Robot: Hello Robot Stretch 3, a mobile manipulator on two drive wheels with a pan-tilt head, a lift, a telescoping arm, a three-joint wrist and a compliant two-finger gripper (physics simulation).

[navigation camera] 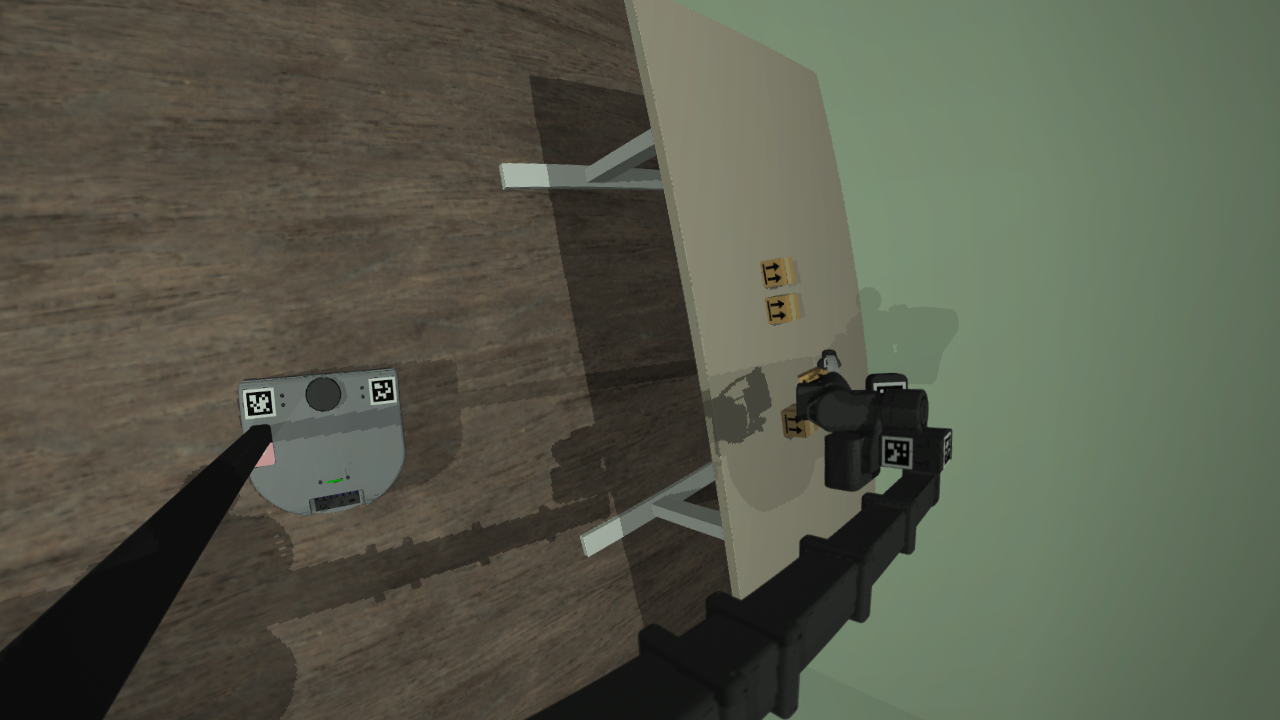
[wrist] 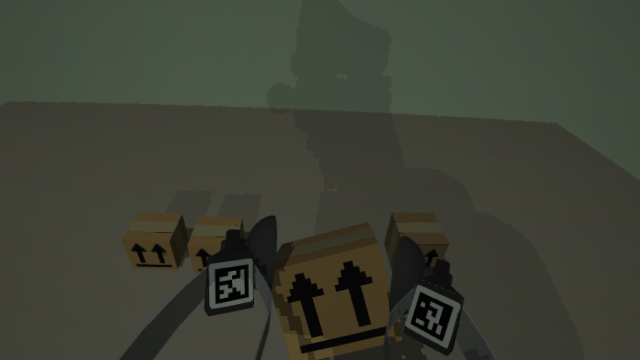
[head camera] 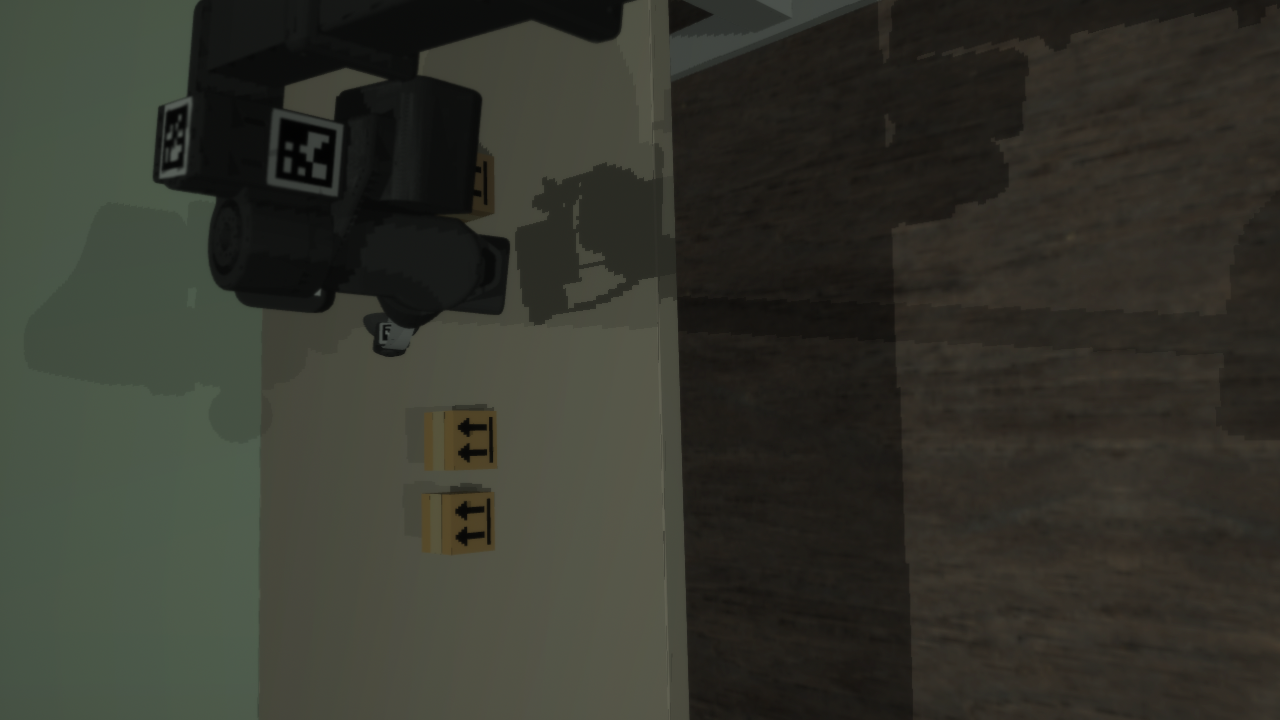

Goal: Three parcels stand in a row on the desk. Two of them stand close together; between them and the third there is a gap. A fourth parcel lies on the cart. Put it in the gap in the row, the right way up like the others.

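Places are measured from the robot's base along level axes (x ahead, y left, z up), in metres.
Pixels of known places: gripper, fingertip midpoint: [wrist: 335, 251]; robot's base at its link origin: [navigation camera: 323, 392].
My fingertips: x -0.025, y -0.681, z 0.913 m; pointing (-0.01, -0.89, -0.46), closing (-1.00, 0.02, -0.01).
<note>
Ahead of a thing's pixels: the offset from my fingertips to its top centre. "spot": to the spot under its first point. Level surfaces: height alone.
Two close parcels {0.143 m ahead, 0.141 m right, 0.142 m down} [head camera: 471, 439] {0.221 m ahead, 0.134 m right, 0.142 m down} [head camera: 469, 522] [navigation camera: 776, 272] [navigation camera: 781, 308] stand upright on the desk {0.192 m down} [head camera: 572, 582] [navigation camera: 742, 161]; they also show at the left in the wrist view, the outer parcel {spot: 0.208 m ahead, 0.110 m right, 0.149 m down} [wrist: 154, 245] whole and the inner parcel {spot: 0.146 m ahead, 0.146 m right, 0.142 m down} [wrist: 215, 227] partly behind a finger. The third parcel {0.106 m back, 0.184 m right, 0.134 m down} [head camera: 484, 183] [navigation camera: 793, 422] [wrist: 417, 226] stands across the gap, partly hidden by the wrist or finger. My gripper [wrist: 335, 251] is shut on the fourth parcel {0.002 m back, 0.013 m left, 0.028 m up} [wrist: 332, 305] [navigation camera: 810, 376], arrows up but tilted sideways in the wrist view. It appears above the desk, between the inner and third parcels in the wrist view.
The green wall [head camera: 116, 537] [navigation camera: 1074, 223] [wrist: 150, 50] rises behind the desk's back edge. The arm [navigation camera: 769, 617] reaches over the desk from its near end in the navigation view. Desk legs [navigation camera: 572, 176] [navigation camera: 626, 528] stick out on the floor beside the robot's base [navigation camera: 335, 438].
</note>
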